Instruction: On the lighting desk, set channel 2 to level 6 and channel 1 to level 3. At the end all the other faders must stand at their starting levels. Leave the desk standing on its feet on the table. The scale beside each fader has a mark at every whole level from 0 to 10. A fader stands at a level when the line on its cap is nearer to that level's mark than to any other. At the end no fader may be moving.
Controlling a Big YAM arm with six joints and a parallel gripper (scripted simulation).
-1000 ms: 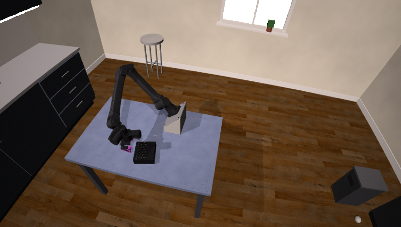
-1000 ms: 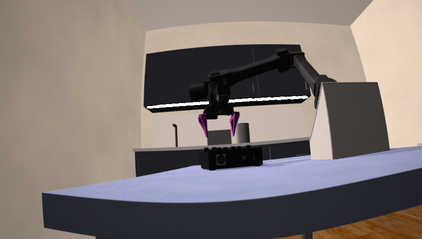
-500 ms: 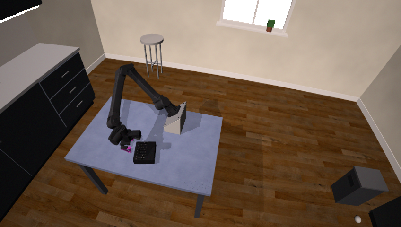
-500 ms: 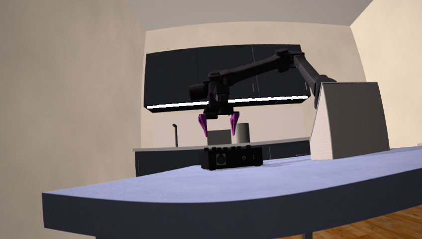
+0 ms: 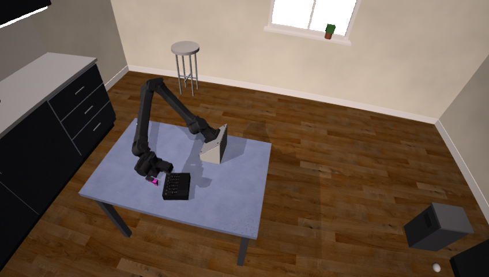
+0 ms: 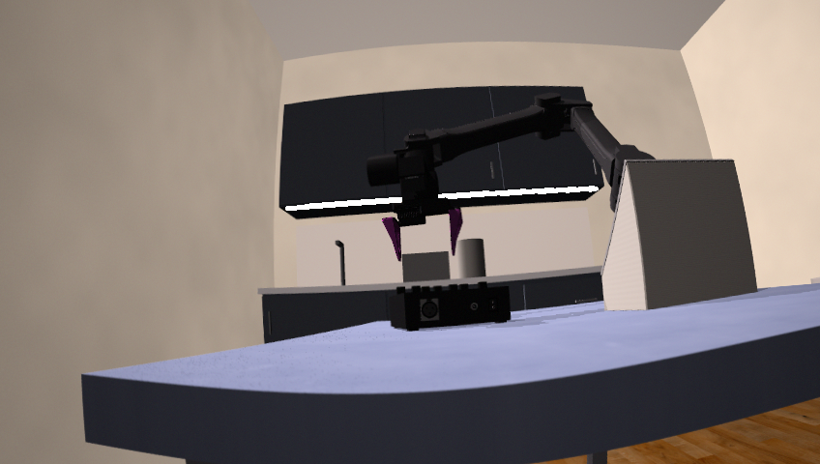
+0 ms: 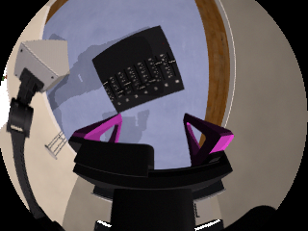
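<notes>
My gripper is now 10 cm past the fader, 6 cm above it and 5 cm to the right of it.
</notes>
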